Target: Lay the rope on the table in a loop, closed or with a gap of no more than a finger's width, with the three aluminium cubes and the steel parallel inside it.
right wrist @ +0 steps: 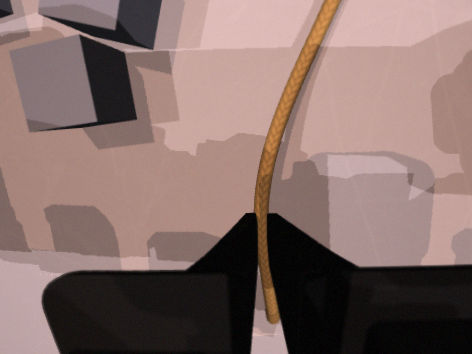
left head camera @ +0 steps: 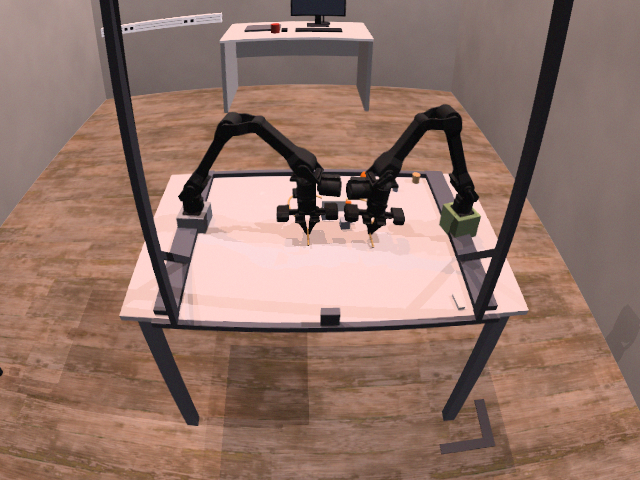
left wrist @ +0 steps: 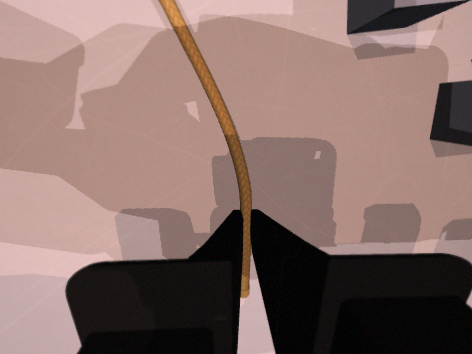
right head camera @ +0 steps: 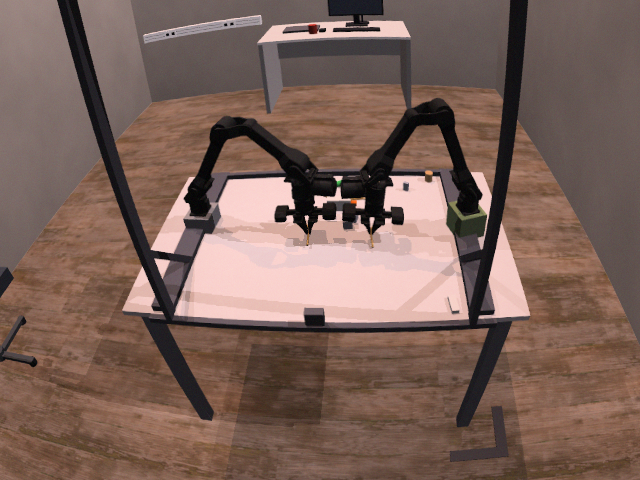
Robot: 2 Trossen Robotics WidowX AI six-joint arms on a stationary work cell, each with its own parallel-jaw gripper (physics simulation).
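Places are measured from the left arm's base along level axes (x left, y up, z ahead), in metres.
Pixels of known places: left gripper, fingertip midpoint: (left head camera: 307, 233) (left wrist: 245, 217) (right head camera: 308, 233); right gripper, fingertip midpoint: (right wrist: 261, 223) (left head camera: 369, 233) (right head camera: 370, 233); left arm's base at its link origin: (left head camera: 193, 209) (right head camera: 200, 210); right arm's base at its link origin: (left head camera: 462, 210) (right head camera: 467, 208).
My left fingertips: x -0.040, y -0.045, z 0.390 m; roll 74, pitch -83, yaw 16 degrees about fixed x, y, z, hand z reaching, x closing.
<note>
For each thing: its middle in the pictures, then the offset to it from my left fingertips. "*": a spot on its surface instead.
- aluminium cube at the middle of its body: (right wrist: 80, 89) (right head camera: 347, 222) (left head camera: 344, 222) dx +0.068, dy +0.000, dz +0.114 m
- grey steel parallel at the middle of its body: (right head camera: 342, 203) (left head camera: 336, 203) dx +0.162, dy +0.007, dz +0.083 m
- small orange piece at a spot on its surface: (right head camera: 353, 202) (left head camera: 348, 202) * dx +0.162, dy +0.014, dz +0.123 m
- orange object at the middle of its body: (left head camera: 365, 176) dx +0.355, dy +0.004, dz +0.187 m
- small blue-grey cylinder at the middle of its body: (right head camera: 405, 186) dx +0.301, dy +0.001, dz +0.299 m
- brass cylinder at the middle of its body: (right head camera: 428, 176) (left head camera: 415, 178) dx +0.379, dy +0.002, dz +0.387 m
- thin pale bar at the middle of its body: (right head camera: 453, 304) (left head camera: 458, 300) dx -0.254, dy -0.009, dz +0.457 m
The tan rope (left head camera: 308, 240) (right head camera: 372, 240) (left wrist: 214, 95) (right wrist: 290, 102) runs behind both grippers; its two ends stand apart at the front. My left gripper (left head camera: 308, 230) (right head camera: 308, 230) (left wrist: 245, 217) is shut on one end, and my right gripper (left head camera: 371, 231) (right head camera: 371, 231) (right wrist: 261, 223) is shut on the other. An aluminium cube (left head camera: 344, 224) (right head camera: 347, 224) (right wrist: 55, 90) shows between the grippers, with another cube (right wrist: 82, 12) close behind it. Two cubes also show at the right of the left wrist view. The grey steel parallel (right head camera: 338, 205) lies behind them, partly hidden. The arms hide much of the rope.
A small orange piece (left head camera: 348, 202) (right head camera: 353, 202) is by the parallel. An orange object (left head camera: 363, 174), a green one (right head camera: 339, 182), a small blue-grey cylinder (right head camera: 405, 186) and a brass cylinder (left head camera: 416, 178) (right head camera: 428, 176) are at the back. A thin pale bar (left head camera: 458, 301) (right head camera: 453, 304) lies front right.
</note>
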